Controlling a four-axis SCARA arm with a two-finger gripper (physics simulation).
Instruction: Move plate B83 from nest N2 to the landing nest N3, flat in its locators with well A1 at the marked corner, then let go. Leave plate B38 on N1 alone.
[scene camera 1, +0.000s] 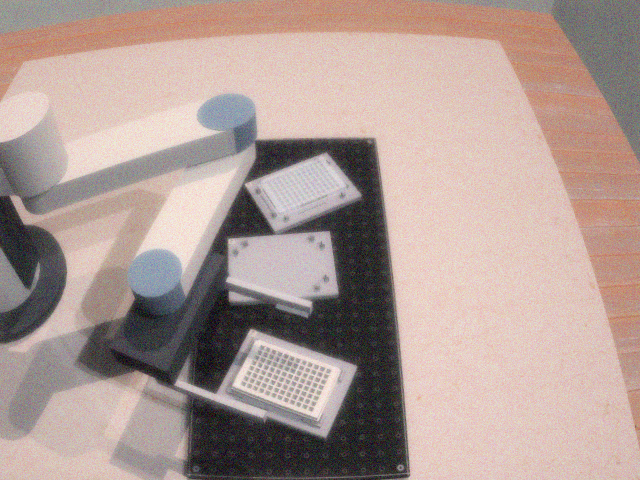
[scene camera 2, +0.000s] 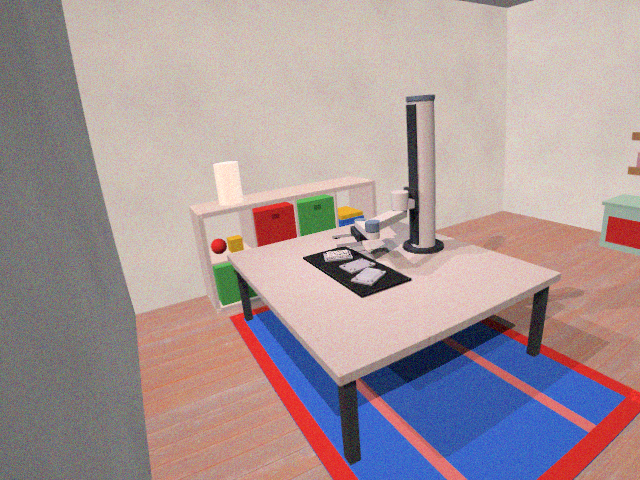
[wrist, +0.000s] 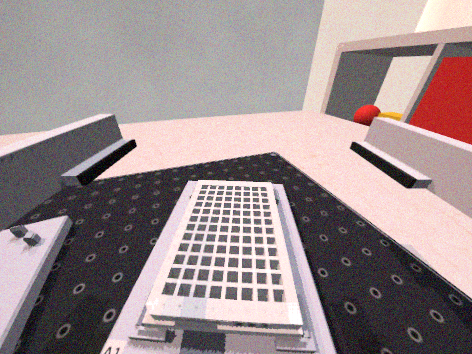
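Plate B83 (scene camera 1: 283, 379) (scene camera 2: 337, 255) (wrist: 227, 240), a cream grid-topped plate, sits on nest N2 (scene camera 1: 345, 379) (wrist: 145, 285), nearest in scene camera 1. Its lettering is not readable. An A1 label (wrist: 111, 350) is cut off at the wrist view's bottom edge. Landing nest N3 (scene camera 1: 281, 266) (scene camera 2: 357, 266) (wrist: 25, 280) is a bare grey plate with small dark locators, in the middle. Plate B38 (scene camera 1: 303, 183) lies on nest N1 (scene camera 1: 351, 194), farthest back. My gripper (scene camera 1: 287, 362) (wrist: 244, 131) is open and empty, its fingers wide apart above and to either side of B83. One finger overlaps N3's near edge in scene camera 1.
The nests stand on a black perforated board (scene camera 1: 361, 320) (scene camera 2: 387, 279) on the pale table (scene camera 1: 465, 258) (scene camera 2: 439, 304). The arm's column (scene camera 2: 425, 170) stands beside the board. A shelf unit (scene camera 2: 281, 190) with coloured bins is behind the table.
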